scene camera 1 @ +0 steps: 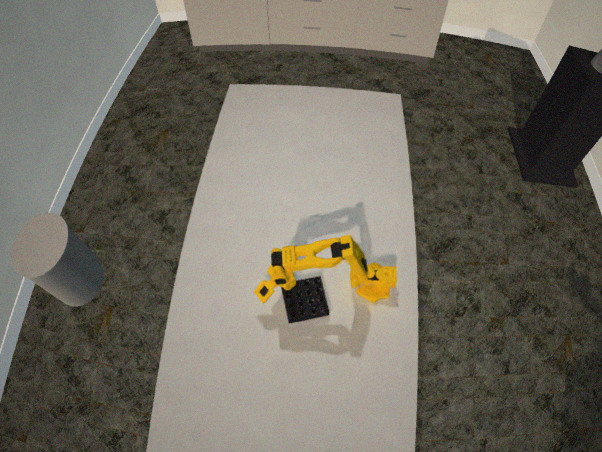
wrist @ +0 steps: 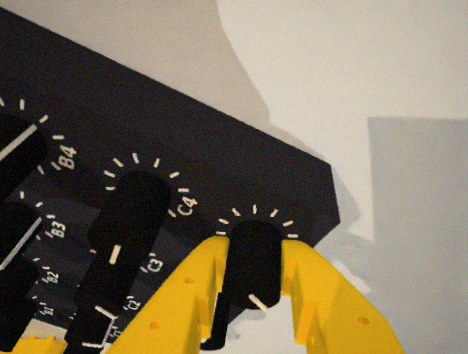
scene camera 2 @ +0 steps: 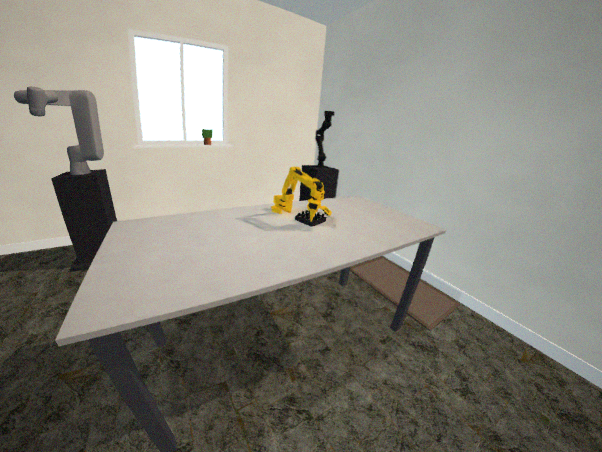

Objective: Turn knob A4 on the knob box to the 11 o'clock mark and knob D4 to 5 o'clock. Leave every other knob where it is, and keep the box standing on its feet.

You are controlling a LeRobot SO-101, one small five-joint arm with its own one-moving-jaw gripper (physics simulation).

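Pixels of known places: end effector, tool point: (scene camera 1: 288,287) (wrist: 228,257) (scene camera 2: 312,219); arm's base, origin of the base link: (scene camera 1: 366,283) (scene camera 2: 283,211).
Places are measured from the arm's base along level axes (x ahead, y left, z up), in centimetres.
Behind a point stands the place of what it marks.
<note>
The black knob box (scene camera 1: 309,318) @(x 14.7, y 11.5, z 1.3 cm) (scene camera 2: 303,220) @(x 17.9, y 1.3, z 1.6 cm) (wrist: 150,107) @(x 21.7, y 7.2, z 1.4 cm) stands upright on the table below my wrist. In the wrist view my gripper (wrist: 256,245) @(x 20.8, y 3.9, z 2.8 cm) is shut on knob D4 (wrist: 255,265) @(x 21.8, y 4.0, z 3.5 cm), one yellow jaw against each side. The knob's white pointer line slants down and right, toward the lower end of its top. The D4 label is hidden. In the scene views my gripper (scene camera 1: 289,286) (scene camera 2: 312,219) is low over the box's edge. Knob A4 does not show in the wrist view and cannot be told apart in the scene views.
Knob C4 (wrist: 137,200) @(x 21.1, y 6.4, z 3.2 cm) stands left of the gripped knob, and knob B4 (wrist: 22,155) @(x 20.3, y 8.4, z 3.1 cm) stands farther left. Knobs of the lower-numbered rows stand close behind the left jaw. The box's corner is just right of D4. The pale table (scene camera 1: 310,150) @(x 18.6, y -45.1, z 0.0 cm) (scene camera 2: 200,260) @(x 32.8, y -46.2, z 0.0 cm) surrounds the box.
</note>
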